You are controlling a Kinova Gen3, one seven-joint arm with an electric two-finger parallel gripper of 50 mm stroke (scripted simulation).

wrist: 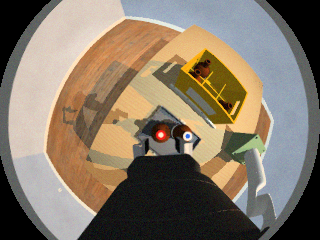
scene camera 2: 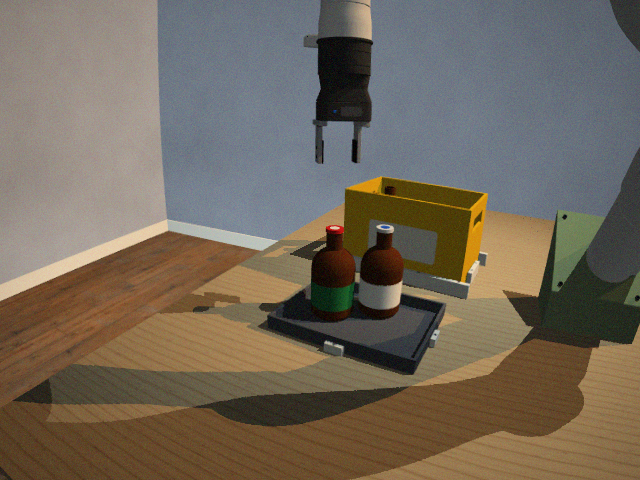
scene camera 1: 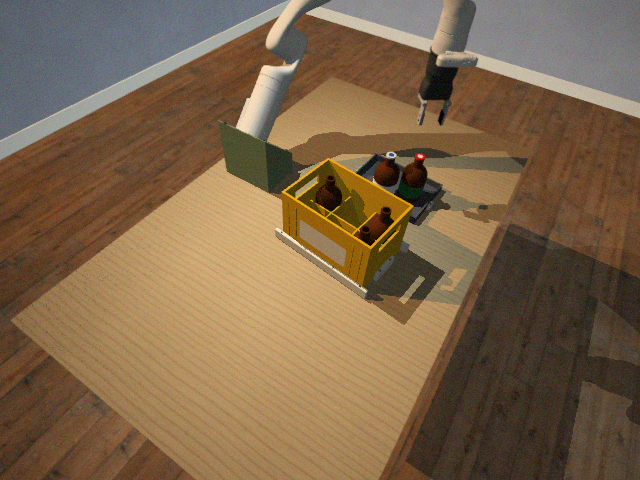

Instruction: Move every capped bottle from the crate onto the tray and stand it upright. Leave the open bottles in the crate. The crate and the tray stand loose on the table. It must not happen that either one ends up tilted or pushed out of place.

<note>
I see my gripper, a tray and a yellow crate.
My gripper shows as well in the wrist view and in scene camera 1.
</note>
